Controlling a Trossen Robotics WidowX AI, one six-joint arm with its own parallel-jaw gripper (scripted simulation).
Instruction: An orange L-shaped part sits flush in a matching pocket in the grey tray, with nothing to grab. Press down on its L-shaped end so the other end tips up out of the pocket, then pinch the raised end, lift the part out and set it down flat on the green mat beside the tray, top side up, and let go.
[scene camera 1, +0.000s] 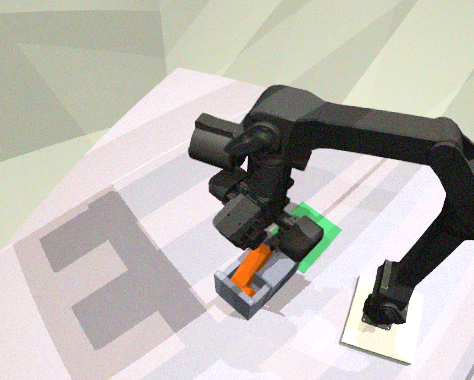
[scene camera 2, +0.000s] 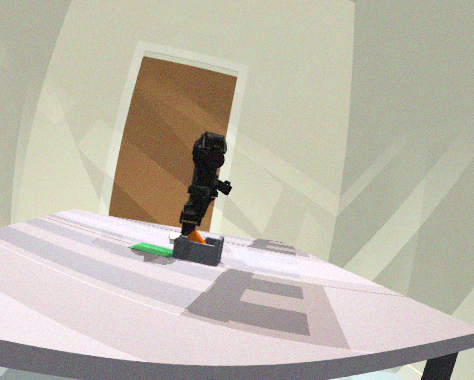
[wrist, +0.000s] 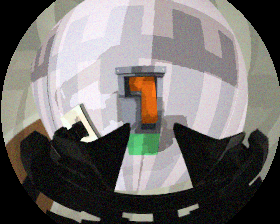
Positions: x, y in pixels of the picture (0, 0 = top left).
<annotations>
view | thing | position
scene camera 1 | my gripper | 259, 238
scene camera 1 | orange L-shaped part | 256, 259
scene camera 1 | green mat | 331, 231
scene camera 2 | my gripper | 200, 217
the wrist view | my gripper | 152, 126
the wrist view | orange L-shaped part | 146, 85
</annotations>
